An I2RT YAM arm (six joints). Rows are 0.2 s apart.
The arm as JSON. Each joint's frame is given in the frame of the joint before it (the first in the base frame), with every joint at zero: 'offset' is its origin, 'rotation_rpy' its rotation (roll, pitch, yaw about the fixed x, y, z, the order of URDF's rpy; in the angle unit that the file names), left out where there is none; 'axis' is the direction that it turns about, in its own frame. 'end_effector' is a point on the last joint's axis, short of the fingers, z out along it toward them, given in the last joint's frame.
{
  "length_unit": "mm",
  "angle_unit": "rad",
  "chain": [
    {
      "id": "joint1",
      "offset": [
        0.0,
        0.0,
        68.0
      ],
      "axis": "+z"
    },
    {
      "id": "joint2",
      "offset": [
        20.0,
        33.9,
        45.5
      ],
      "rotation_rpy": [
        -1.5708,
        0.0,
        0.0
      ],
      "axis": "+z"
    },
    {
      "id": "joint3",
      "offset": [
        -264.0,
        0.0,
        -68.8
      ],
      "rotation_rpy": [
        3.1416,
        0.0,
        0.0
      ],
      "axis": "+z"
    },
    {
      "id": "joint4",
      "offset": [
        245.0,
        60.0,
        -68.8
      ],
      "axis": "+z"
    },
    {
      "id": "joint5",
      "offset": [
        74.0,
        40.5,
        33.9
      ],
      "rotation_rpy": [
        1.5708,
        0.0,
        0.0
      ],
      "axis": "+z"
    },
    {
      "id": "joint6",
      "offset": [
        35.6,
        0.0,
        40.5
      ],
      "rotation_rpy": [
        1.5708,
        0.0,
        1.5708
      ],
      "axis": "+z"
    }
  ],
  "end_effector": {
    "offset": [
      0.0,
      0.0,
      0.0
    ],
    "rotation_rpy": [
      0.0,
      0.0,
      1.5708
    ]
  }
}
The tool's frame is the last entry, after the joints.
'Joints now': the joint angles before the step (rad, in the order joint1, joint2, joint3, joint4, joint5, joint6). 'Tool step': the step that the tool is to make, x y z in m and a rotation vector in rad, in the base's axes. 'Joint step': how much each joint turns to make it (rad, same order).
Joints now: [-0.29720, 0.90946, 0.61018, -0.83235, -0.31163, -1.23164]
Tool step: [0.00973, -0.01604, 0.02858, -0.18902, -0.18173, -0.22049]
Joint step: [-0.03150, -0.04982, 0.04367, 0.15832, 0.20557, 0.09515]
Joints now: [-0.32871, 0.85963, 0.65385, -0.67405, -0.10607, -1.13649]
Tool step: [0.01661, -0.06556, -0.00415, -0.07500, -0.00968, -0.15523]
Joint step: [-0.27347, 0.19807, 0.05465, 0.16995, -0.02877, -0.13152]
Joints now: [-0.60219, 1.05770, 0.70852, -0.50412, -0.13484, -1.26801]
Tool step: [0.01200, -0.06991, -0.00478, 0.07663, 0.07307, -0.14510]
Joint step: [-0.19693, 0.27320, 0.17691, -0.01418, -0.04078, -0.03408]
